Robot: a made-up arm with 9 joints. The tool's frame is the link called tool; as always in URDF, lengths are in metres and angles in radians. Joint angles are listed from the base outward. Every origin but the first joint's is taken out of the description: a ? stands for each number. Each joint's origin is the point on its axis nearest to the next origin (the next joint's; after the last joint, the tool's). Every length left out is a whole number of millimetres.
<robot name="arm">
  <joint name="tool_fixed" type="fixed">
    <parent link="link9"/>
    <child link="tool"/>
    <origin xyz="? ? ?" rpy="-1.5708 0 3.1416"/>
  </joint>
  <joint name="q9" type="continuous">
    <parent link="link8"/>
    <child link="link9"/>
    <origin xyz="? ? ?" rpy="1.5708 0 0"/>
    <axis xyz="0 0 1"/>
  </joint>
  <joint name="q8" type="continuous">
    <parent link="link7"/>
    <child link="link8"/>
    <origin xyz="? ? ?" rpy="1.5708 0 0"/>
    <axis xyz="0 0 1"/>
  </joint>
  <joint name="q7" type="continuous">
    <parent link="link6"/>
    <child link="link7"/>
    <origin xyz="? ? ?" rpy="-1.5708 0 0"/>
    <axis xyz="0 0 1"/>
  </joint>
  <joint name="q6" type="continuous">
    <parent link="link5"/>
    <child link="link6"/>
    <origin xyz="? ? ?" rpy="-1.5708 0 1.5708"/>
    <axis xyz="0 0 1"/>
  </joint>
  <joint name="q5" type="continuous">
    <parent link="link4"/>
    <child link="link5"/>
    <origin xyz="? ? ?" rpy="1.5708 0 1.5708"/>
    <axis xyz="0 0 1"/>
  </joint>
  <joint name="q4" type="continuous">
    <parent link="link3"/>
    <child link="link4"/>
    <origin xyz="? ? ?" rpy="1.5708 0 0"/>
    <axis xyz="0 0 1"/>
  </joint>
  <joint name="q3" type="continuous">
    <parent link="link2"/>
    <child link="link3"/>
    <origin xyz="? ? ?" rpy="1.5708 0 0"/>
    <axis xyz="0 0 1"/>
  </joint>
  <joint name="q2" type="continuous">
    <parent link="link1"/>
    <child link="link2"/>
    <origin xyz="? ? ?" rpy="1.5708 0 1.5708"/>
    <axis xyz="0 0 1"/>
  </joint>
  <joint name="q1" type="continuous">
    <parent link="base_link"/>
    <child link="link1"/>
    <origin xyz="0 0 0.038" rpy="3.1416 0 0"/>
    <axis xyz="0 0 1"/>
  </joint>
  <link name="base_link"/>
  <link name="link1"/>
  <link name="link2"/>
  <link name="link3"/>
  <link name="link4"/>
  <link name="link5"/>
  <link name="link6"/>
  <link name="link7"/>
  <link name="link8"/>
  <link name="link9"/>
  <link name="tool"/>
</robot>
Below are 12 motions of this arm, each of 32 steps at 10 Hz.
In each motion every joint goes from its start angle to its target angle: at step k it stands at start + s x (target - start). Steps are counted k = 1, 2, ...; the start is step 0. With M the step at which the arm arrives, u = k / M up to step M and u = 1 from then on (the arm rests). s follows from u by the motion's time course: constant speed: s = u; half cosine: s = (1 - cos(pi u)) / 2; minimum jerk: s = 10 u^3 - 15 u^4 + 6 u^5.
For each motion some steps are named. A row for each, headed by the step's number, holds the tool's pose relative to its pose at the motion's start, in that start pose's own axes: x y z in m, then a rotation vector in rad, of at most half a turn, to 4 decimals.
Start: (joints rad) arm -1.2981 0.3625 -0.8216 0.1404 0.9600 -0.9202 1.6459 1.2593 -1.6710
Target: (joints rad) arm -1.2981 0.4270 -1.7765 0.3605 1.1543 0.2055 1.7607 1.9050 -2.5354
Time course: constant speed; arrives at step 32
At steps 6, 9, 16, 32:
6: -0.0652 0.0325 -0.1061 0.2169 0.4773 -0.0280
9: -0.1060 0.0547 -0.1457 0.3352 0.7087 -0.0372
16: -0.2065 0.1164 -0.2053 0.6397 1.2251 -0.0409
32: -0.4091 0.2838 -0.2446 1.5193 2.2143 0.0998

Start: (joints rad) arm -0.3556 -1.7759 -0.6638 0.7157 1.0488 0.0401 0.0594 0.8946 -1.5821
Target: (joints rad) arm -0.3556 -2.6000 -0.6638 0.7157 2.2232 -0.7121 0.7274 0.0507 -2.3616
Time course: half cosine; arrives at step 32
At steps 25, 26, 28, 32:
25: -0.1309 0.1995 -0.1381 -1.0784 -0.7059 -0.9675
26: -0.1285 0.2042 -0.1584 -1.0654 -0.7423 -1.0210
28: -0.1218 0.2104 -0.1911 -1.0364 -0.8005 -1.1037
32: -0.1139 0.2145 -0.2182 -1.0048 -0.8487 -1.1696

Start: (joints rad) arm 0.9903 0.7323 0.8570 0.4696 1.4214 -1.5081 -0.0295 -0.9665 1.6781
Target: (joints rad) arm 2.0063 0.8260 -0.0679 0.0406 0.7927 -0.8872 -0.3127 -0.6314 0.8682
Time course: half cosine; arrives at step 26
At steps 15, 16, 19, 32:
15: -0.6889 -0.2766 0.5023 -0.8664 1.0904 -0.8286
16: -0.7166 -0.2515 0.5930 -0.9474 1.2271 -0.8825
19: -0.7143 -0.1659 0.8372 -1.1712 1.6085 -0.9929
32: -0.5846 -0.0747 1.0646 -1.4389 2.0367 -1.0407

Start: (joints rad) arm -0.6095 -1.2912 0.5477 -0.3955 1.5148 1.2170 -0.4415 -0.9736 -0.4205
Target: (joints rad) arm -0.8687 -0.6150 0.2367 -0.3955 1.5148 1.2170 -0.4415 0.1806 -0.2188
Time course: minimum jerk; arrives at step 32
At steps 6, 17, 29, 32:
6: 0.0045 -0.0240 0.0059 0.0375 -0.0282 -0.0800
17: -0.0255 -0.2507 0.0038 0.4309 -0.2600 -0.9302
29: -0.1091 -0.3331 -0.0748 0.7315 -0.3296 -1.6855
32: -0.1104 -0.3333 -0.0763 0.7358 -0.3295 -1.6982

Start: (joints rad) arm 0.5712 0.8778 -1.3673 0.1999 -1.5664 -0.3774 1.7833 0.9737 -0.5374
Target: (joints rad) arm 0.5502 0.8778 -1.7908 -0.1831 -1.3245 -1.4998 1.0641 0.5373 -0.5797
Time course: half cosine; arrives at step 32
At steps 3, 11, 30, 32:
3: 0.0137 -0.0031 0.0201 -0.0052 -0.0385 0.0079
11: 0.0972 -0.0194 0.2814 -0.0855 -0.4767 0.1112
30: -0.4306 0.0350 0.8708 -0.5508 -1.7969 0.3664
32: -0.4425 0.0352 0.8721 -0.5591 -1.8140 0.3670

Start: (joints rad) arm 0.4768 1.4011 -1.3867 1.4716 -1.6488 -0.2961 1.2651 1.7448 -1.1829
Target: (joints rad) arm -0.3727 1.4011 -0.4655 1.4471 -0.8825 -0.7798 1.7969 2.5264 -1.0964
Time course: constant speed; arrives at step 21
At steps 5, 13, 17, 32:
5: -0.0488 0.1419 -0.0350 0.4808 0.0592 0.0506
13: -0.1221 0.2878 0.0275 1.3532 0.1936 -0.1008
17: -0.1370 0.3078 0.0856 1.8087 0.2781 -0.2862
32: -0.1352 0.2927 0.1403 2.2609 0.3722 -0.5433

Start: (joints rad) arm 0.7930 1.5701 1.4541 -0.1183 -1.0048 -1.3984 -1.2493 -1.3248 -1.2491
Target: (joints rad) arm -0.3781 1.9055 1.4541 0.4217 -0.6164 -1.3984 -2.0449 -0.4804 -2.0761
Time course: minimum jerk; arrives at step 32
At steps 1, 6, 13, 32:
1: -0.0003 0.0000 0.0001 -0.0001 0.0000 -0.0003
6: -0.0438 -0.0060 0.0147 -0.0073 0.0064 -0.0537
13: -0.3042 0.0053 0.0666 0.0132 -0.0156 -0.3599
32: -0.7831 0.2895 -0.1297 0.3550 -0.4342 -0.8221

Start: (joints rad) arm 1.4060 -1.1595 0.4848 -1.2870 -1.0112 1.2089 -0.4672 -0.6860 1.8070
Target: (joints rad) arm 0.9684 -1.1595 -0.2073 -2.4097 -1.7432 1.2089 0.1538 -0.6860 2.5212
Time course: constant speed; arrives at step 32
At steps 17, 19, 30, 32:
17: -0.0705 0.1301 0.2543 0.4069 -0.1415 -0.4893
19: -0.0822 0.1353 0.2933 0.4680 -0.1593 -0.5313
30: -0.1963 0.0921 0.4981 0.8432 -0.2548 -0.6833
32: -0.2274 0.0708 0.5270 0.9170 -0.2723 -0.6953

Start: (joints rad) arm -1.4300 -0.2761 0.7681 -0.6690 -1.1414 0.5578 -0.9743 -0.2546 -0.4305
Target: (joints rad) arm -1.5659 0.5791 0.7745 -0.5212 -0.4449 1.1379 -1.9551 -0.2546 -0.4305
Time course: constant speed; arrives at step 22
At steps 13, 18, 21, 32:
13: -0.2375 -0.3566 0.2181 0.0584 -1.0968 -0.3689
18: -0.4073 -0.5173 0.1647 0.1449 -1.4172 -0.6068
21: -0.5026 -0.6084 0.0867 0.2066 -1.5664 -0.7776
32: -0.5316 -0.6367 0.0539 0.2280 -1.6077 -0.8389

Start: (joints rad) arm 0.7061 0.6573 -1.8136 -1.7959 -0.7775 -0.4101 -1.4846 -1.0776 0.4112
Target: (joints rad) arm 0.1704 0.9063 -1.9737 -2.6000 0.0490 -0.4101 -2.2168 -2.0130 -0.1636
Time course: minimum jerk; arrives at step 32
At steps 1, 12, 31, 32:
1: 0.0001 -0.0001 0.0002 -0.0002 -0.0001 0.0003
12: 0.0734 -0.0567 0.1537 -0.2907 -0.0103 0.3185
31: 0.0307 -0.1207 0.6027 -1.5087 0.5019 0.8443
32: 0.0306 -0.1206 0.6029 -1.5092 0.5023 0.8444

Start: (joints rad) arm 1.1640 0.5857 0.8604 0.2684 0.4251 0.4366 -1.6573 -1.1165 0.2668
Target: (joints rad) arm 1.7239 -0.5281 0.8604 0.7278 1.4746 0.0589 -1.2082 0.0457 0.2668
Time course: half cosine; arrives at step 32
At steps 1, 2, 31, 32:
1: 0.0019 0.0012 0.0008 -0.0001 -0.0022 -0.0002
2: 0.0075 0.0048 0.0034 -0.0003 -0.0088 -0.0007
31: 0.2005 0.5869 0.0950 0.9335 -0.2868 -0.3965
32: 0.1999 0.5883 0.0943 0.9367 -0.2848 -0.3982

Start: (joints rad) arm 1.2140 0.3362 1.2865 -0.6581 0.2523 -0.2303 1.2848 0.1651 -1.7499
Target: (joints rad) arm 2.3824 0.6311 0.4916 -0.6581 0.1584 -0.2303 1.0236 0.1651 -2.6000
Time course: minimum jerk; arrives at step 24
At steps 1, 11, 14, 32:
1: -0.0001 0.0007 0.0005 0.0007 -0.0003 0.0009
11: -0.1656 0.2658 0.2932 0.3188 -0.2308 0.5576
14: -0.3038 0.2938 0.4046 0.4153 -0.4035 0.8561
32: -0.4720 0.2485 0.4674 0.4635 -0.7436 1.2394

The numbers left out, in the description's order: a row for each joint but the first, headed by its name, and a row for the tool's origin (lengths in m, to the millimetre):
tool: 0.034 0.321 0
q9: -0.379 -0.091 0
q8: -0.091 -0.185 0
q7: 0.298 -0.127 0
q6: 0.077 -0.072 0
q5: -0.467 0.094 0
q4: 0.022 -0.292 0
q3: 0.073 -0.23 0
q2: 0.133 0.135 0

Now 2 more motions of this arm.
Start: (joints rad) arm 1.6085 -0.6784 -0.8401 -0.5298 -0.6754 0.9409 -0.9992 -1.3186 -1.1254
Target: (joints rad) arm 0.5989 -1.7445 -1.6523 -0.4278 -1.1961 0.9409 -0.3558 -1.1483 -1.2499
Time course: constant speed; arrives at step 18
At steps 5, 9, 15, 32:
5: 0.0325 0.2145 -0.1106 0.0500 -0.0857 -0.0186
9: 0.0817 0.3494 -0.2000 0.1324 -0.2108 0.0277
15: 0.1508 0.5050 -0.2971 0.2552 -0.4641 0.2492
32: 0.1639 0.5672 -0.3329 0.2846 -0.6045 0.4319

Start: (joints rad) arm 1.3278 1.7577 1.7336 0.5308 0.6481 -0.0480 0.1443 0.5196 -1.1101
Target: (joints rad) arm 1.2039 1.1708 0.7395 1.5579 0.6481 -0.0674 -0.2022 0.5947 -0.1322
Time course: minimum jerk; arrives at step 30
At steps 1, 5, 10, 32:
1: 0.0001 0.0000 0.0001 -0.0001 -0.0003 -0.0004
5: 0.0113 0.0005 0.0062 -0.0146 -0.0296 -0.0395
10: 0.0643 -0.0126 0.0411 -0.1327 -0.1625 -0.2115
32: 0.2749 -0.1222 0.2745 -1.1742 -0.4326 -0.1135

